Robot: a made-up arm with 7 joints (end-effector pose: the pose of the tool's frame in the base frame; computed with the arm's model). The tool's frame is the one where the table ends. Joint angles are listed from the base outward.
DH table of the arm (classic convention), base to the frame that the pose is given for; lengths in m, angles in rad. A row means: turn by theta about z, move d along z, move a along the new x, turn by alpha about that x. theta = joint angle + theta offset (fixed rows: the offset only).
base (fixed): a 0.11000  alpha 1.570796  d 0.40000  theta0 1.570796
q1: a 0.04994  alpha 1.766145  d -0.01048  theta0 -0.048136
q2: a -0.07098  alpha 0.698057  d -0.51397  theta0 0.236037
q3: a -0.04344  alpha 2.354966  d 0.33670  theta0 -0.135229
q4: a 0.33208  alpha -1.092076  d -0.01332  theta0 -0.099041
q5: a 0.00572  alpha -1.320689  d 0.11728  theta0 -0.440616
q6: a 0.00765  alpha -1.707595  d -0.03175  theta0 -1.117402
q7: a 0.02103  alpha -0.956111  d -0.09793  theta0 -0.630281
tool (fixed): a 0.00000  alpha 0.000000  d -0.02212  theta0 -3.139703
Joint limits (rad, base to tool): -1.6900..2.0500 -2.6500..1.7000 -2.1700..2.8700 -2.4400..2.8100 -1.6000..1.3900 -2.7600..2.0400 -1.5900..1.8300
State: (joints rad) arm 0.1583 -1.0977 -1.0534 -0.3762 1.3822 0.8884 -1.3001
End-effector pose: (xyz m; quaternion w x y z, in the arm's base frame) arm -0.1516 -0.2388 0.9472 0.5913 -0.1254 -0.7956 -0.0411
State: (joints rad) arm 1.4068 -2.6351 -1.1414 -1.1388 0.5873 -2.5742 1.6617
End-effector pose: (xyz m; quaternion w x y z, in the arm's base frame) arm -0.0060 -0.3524 0.3516 0.7250 0.3394 0.3905 -0.4547
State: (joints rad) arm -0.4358 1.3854 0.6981 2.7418 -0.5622 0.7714 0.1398
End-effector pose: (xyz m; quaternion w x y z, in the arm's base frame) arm -0.2859 0.7449 0.6823 0.5801 -0.4540 0.6052 -0.3018
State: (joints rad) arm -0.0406 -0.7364 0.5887 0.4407 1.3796 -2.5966 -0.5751
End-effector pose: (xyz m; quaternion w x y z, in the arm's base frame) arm -0.3351 0.2095 0.5600 0.5862 0.1316 0.3172 0.7338
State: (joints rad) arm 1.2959 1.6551 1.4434 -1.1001 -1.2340 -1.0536 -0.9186
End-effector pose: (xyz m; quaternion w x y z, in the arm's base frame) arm -0.2407 -0.1517 0.5622 0.0392 -0.8398 -0.3537 -0.4100
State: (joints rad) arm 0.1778 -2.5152 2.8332 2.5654 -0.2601 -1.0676 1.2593
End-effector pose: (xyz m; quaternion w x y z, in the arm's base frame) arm 0.0994 -0.2685 0.5973 0.0220 -0.6221 0.5480 0.5588
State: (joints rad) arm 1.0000 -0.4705 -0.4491 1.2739 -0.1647 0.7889 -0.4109
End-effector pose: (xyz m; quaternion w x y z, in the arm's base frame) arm -0.3583 -0.3680 0.2666 0.9227 0.2512 -0.2568 0.1401
